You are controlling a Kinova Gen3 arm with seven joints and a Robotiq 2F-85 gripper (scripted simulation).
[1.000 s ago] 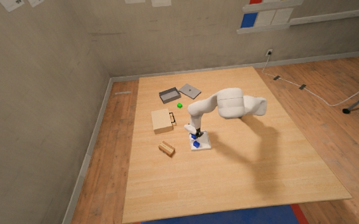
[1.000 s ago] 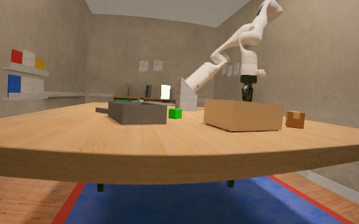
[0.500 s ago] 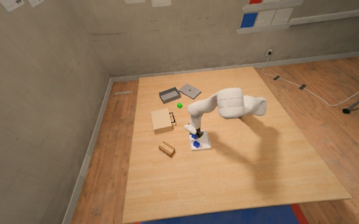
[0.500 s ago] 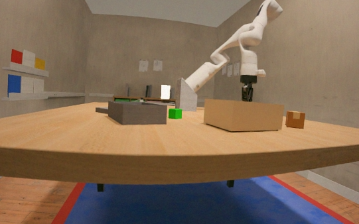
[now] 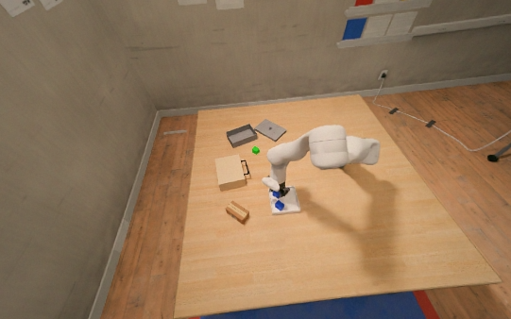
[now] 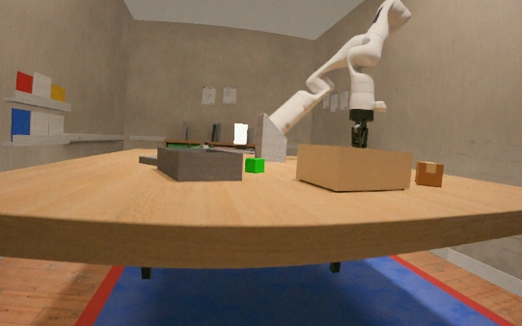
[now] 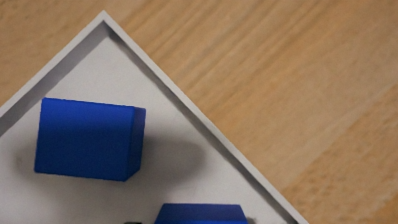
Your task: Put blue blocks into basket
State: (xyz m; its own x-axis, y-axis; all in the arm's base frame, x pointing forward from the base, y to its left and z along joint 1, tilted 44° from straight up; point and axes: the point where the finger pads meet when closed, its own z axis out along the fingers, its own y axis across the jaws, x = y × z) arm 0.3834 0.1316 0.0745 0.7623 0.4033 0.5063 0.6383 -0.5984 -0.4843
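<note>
Now: hand 40 mm to the right of the white basket, 40 mm above it and 30 mm past it. Also, from my hand: brown cardboard box 220 mm ahead, 60 mm to the left, 10 mm below; red block 200 mm ahead, 80 mm to the left, 30 mm below; drawer 210 mm ahead, 190 mm to the right, 20 mm below.
</note>
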